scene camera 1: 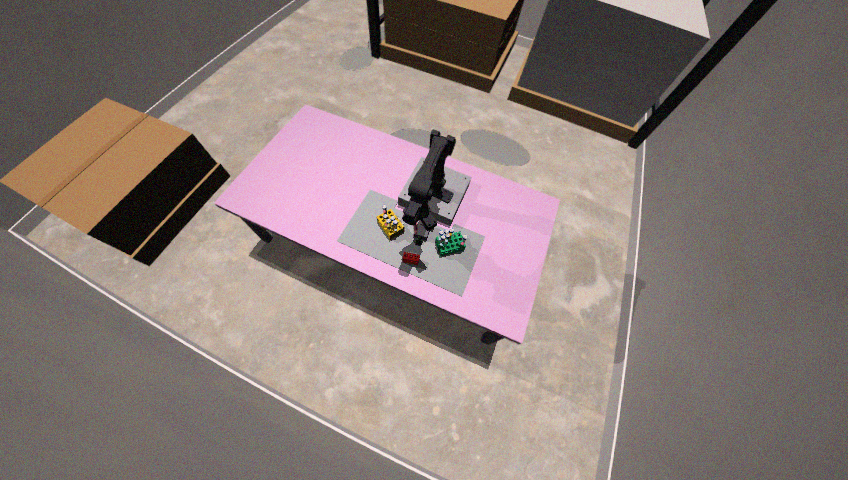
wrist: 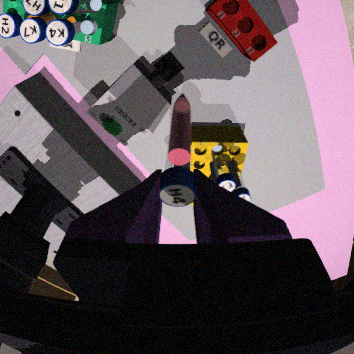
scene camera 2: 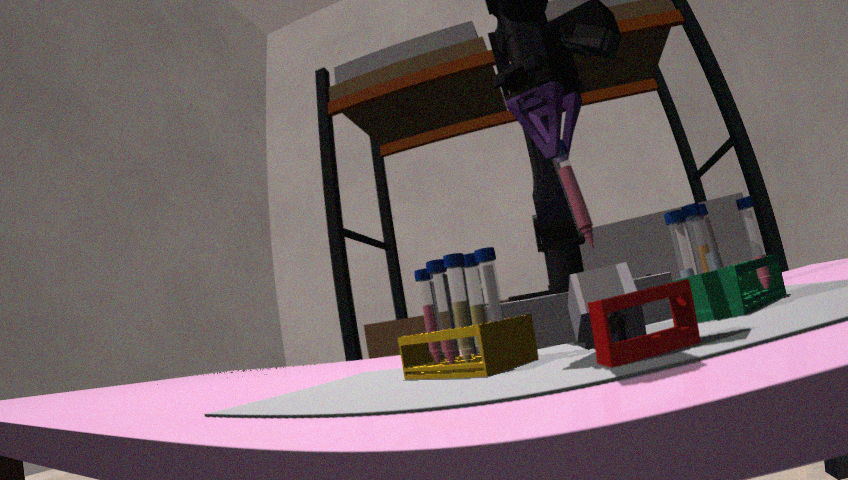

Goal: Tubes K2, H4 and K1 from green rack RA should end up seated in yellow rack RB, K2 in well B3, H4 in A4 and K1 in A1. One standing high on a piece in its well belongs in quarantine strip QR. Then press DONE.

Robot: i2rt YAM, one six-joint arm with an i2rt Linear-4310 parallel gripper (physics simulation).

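Frame: origin at the arm's base, x ahead, y left, z up, level; centimetres.
Seen in the pictures: gripper, between the fingertips: [wrist: 177, 177] [scene camera 2: 557, 159]; arm's base, origin of its link: [scene camera 1: 434, 190] [wrist: 45, 195].
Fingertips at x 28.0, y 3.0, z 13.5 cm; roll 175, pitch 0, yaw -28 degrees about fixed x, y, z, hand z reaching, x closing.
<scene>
Offsets run from my fingertips to a thing's middle. Level surfaces: height alone.
My gripper [scene camera 1: 420, 239] [scene camera 2: 559, 149] [wrist: 177, 177] is shut on tube H4 @[dx +0.7, dy +0.8, dz -4.2 cm] [scene camera 2: 575, 199] [wrist: 180, 131], whose cap is between the fingers. The pink-filled tube hangs tilted in the air, tip down, apart from the racks. Yellow rack RB @[dx -1.2, dy -14.2, dz -17.8 cm] [scene camera 1: 391, 232] [scene camera 2: 510, 347] [wrist: 219, 134] holds several blue-capped tubes; their labels are unreadable. Green rack RA @[dx -6.2, dy +17.2, dz -17.8 cm] [scene camera 1: 450, 248] [scene camera 2: 708, 297] [wrist: 107, 36] holds several tubes; H2, K7 and K4 are readable in the wrist view. A pink-tipped tube @[dx -7.8, dy +22.6, dz -13.8 cm] [scene camera 2: 752, 228] stands at its far end. K2 and K1 cannot be identified. Red strip QR @[dx +10.3, dy +3.9, dz -17.8 cm] [scene camera 1: 410, 258] [scene camera 2: 601, 336] [wrist: 253, 46] shows empty wells.
A grey box @[dx -6.6, dy +1.4, dz -16.1 cm] [scene camera 2: 598, 291] [wrist: 137, 97] with a green button @[dx -8.8, dy +1.0, dz -13.9 cm] [wrist: 111, 125] stands between the racks, near the arm's base plate [scene camera 1: 458, 208]. The racks and strip stand on a grey mat @[dz -20.3 cm] [scene camera 1: 357, 228] [scene camera 2: 333, 392] [wrist: 295, 160] on the pink table @[dz -20.6 cm] [scene camera 1: 285, 166].
</scene>
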